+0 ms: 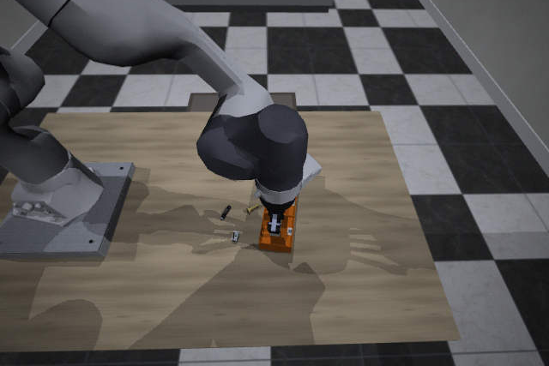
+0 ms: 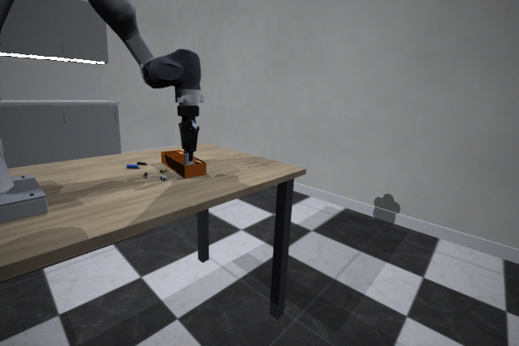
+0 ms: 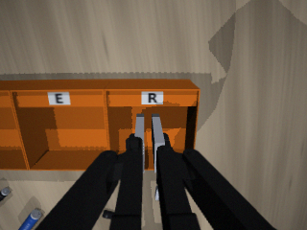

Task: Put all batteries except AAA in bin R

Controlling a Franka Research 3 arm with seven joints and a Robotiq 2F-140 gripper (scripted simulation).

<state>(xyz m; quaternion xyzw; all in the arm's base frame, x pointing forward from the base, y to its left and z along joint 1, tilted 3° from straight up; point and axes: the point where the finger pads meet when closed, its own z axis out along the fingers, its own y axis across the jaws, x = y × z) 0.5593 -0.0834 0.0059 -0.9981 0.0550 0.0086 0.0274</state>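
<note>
Right now my hand is 1 cm short of the orange three-compartment bin row, 8 cm to the right of it and 3 cm above it. Also, from my hand: thin black battery: 14 cm behind, 6 cm to the left, 4 cm below; then grey block: 11 cm behind, 1 cm to the right, 4 cm below; then yellow screw: 7 cm behind, 7 cm to the left, 4 cm below.
</note>
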